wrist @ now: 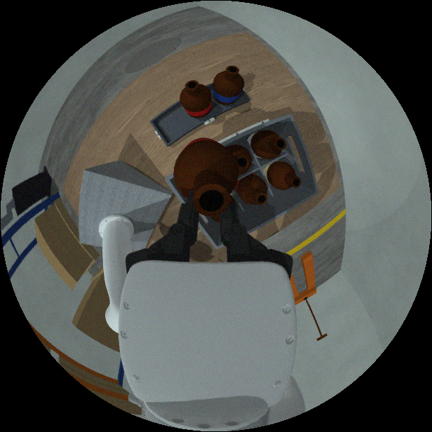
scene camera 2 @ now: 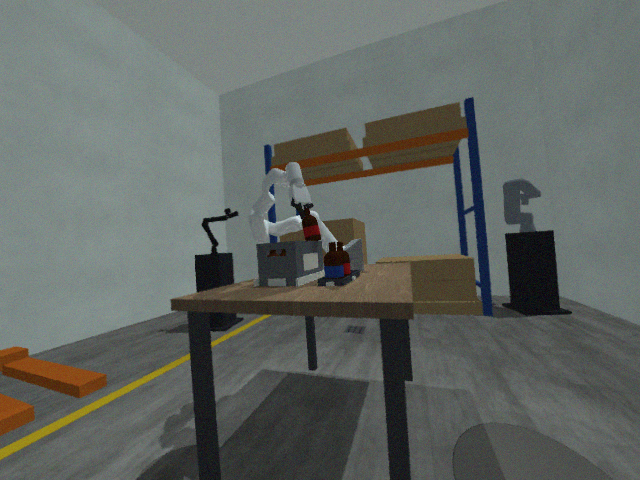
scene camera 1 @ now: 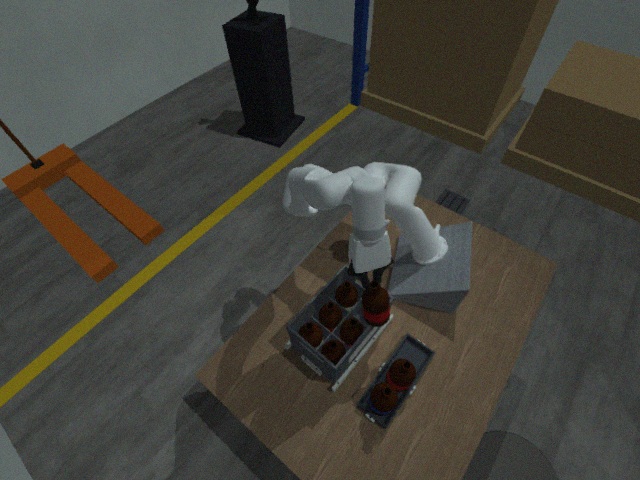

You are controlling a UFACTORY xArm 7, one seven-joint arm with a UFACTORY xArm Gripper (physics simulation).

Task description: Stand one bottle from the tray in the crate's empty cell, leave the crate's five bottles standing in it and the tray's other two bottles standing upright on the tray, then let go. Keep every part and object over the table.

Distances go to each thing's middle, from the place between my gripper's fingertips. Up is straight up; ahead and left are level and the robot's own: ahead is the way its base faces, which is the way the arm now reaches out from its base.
My gripper is now 21 cm above the red-banded bottle (scene camera 1: pixel 401 374), 16 cm to the right of it and 11 cm short of it. The rest, counted from my hand: blue-banded bottle (scene camera 1: pixel 383 398): 21 cm below, 20 cm ahead, 14 cm to the left.
